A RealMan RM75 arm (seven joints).
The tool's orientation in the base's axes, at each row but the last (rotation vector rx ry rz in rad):
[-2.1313 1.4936 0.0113]
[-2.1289 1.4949 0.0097]
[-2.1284 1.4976 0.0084]
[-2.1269 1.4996 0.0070]
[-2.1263 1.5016 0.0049]
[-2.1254 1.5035 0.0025]
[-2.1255 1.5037 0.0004]
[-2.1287 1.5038 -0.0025]
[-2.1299 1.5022 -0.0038]
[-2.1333 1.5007 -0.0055]
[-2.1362 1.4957 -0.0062]
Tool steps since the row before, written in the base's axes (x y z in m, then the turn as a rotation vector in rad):
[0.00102 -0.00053 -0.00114 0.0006 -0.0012 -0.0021]
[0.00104 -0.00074 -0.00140 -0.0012 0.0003 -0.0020]
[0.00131 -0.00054 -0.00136 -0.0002 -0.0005 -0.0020]
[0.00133 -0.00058 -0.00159 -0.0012 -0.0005 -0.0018]
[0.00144 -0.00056 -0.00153 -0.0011 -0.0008 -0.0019]
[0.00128 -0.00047 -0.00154 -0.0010 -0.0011 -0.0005]
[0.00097 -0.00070 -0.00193 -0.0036 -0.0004 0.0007]
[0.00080 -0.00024 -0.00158 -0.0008 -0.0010 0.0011]
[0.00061 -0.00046 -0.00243 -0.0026 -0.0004 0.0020]
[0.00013 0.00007 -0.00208 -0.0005 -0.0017 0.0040]
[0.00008 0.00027 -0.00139 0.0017 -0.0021 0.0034]
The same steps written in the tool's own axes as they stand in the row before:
[0.00120 -0.00029 0.00105 0.0019 0.0006 0.0015]
[0.00147 -0.00015 0.00119 -0.0001 0.0018 0.0015]
[0.00138 -0.00045 0.00132 0.0010 0.0011 0.0014]
[0.00149 -0.00036 0.00151 0.0005 0.0019 0.0010]
[0.00150 -0.00049 0.00150 0.0008 0.0019 0.0010]
[0.00136 -0.00037 0.00150 0.0007 0.0013 -0.0003]
[0.00155 0.00012 0.00165 -0.0012 0.0030 -0.0018]
[0.00098 0.00002 0.00150 0.0003 0.0005 -0.0016]
[0.00135 0.00059 0.00208 -0.0012 0.0015 -0.0027]
[0.00059 0.00074 0.00186 0.0001 -0.0008 -0.0043]
[0.00020 0.00045 0.00133 0.0015 -0.0024 -0.0033]

